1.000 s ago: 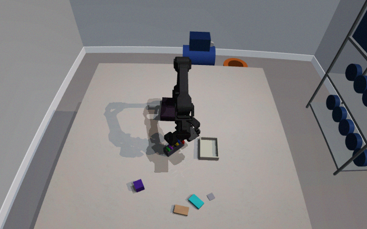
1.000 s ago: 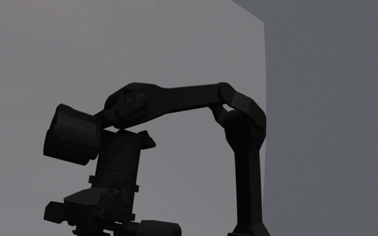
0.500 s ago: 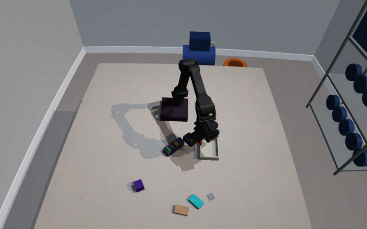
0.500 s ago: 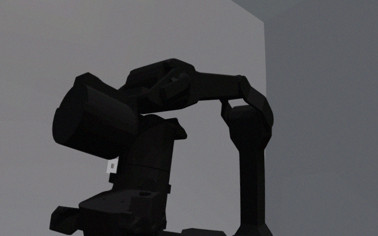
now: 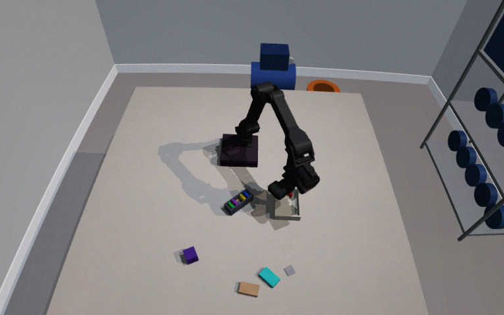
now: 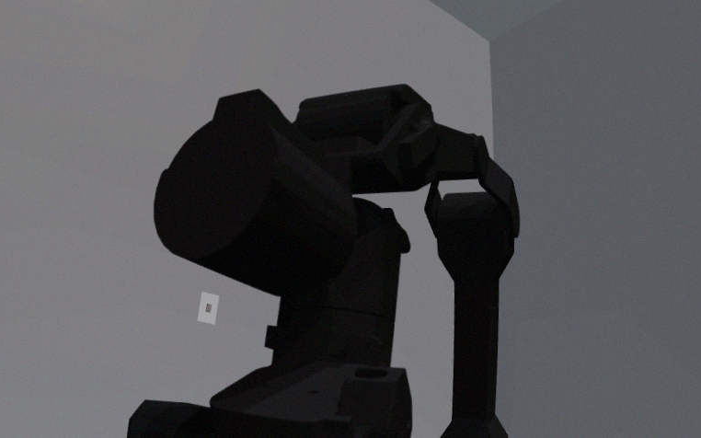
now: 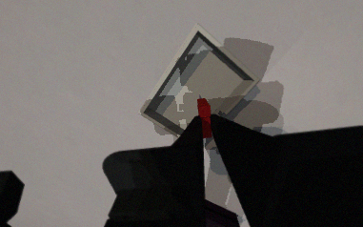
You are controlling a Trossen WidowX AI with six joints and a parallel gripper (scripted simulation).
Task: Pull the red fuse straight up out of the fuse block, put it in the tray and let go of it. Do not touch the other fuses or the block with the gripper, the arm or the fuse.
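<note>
Right now the white tray is 90 mm below my gripper tip. Round my gripper tip: red fuse: 10 mm below; cyan block: 300 mm ahead, 40 mm to the right, 90 mm below; small grey tile: 270 mm ahead, 30 mm to the left, 90 mm below.
</note>
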